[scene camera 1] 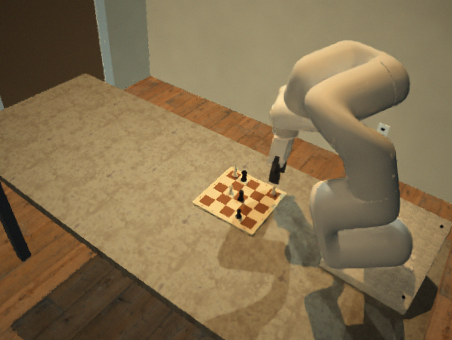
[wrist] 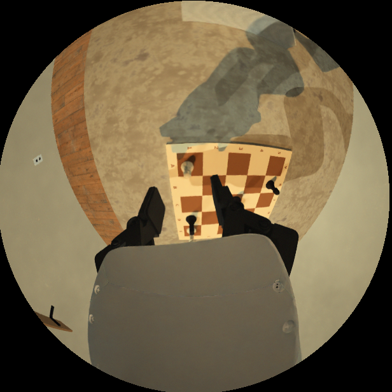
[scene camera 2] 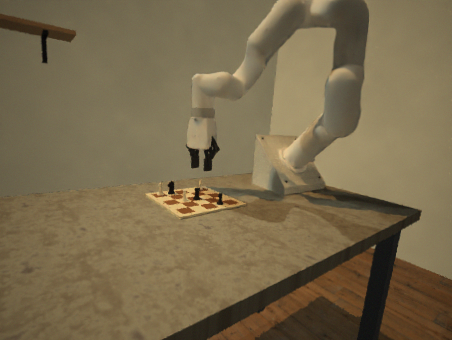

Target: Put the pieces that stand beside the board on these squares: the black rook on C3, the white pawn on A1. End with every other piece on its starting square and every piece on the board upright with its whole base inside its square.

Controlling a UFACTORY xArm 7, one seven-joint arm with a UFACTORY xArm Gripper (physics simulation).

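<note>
The white pawn stands upright on A1, at the corner of the board. The black piece that looks like the rook stands upright at the centre of the board, on C3; I cannot make it out clearly in the wrist view, where a finger covers that part. My gripper is open and empty, above the pawn's side of the board and clear of the pieces.
A black piece stands near a white one by the far corner. Another white piece stands near the rook. A small black piece stands by the row 5 edge.
</note>
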